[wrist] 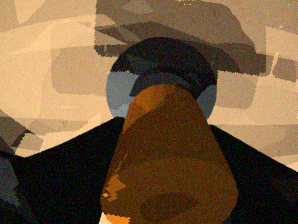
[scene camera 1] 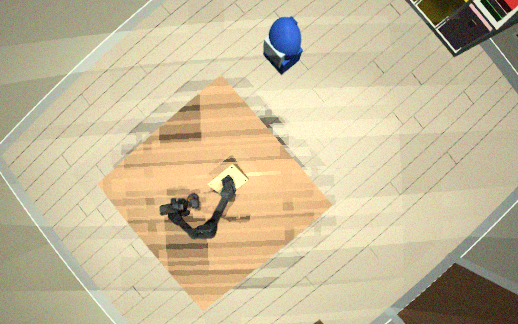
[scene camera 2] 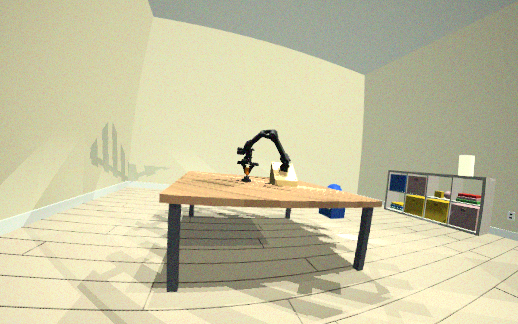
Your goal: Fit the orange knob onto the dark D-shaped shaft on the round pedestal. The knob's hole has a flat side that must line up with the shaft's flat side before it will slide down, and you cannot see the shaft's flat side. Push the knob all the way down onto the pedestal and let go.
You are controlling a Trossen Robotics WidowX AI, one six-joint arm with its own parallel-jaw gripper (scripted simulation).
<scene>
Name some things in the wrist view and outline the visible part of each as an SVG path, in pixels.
The gripper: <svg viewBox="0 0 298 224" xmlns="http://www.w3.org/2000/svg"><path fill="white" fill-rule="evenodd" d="M209 124L213 135L216 136L218 145L221 147L223 157L227 161L226 164L229 164L231 175L234 176L235 183L237 183L235 185L237 185L238 189L237 205L231 210L230 216L227 216L221 224L298 224L298 172L278 163L274 159L270 159L266 153L263 155L261 151L251 148L249 144L243 143L242 140L235 139L229 132L222 131L216 125ZM124 117L106 120L104 123L97 125L97 127L81 133L80 136L74 136L73 139L65 141L65 143L44 149L43 152L29 157L11 155L11 153L0 151L0 224L98 224L102 213L104 213L101 209L102 188L104 188L106 176L108 176L110 163L112 163L114 148L116 148L121 129L124 127Z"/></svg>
An orange knob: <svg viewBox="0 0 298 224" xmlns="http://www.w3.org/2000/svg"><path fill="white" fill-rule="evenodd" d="M144 89L140 95L136 96L133 103L130 104L124 127L121 129L116 148L114 148L108 176L106 176L104 188L102 188L100 201L106 220L109 220L112 224L221 224L227 216L230 216L231 210L237 205L238 189L237 185L235 185L237 183L235 183L234 176L231 175L229 164L226 164L227 161L223 157L216 136L213 135L212 129L209 127L208 120L206 120L204 113L198 107L197 100L194 99L192 93L173 84L158 84Z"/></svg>
</scene>
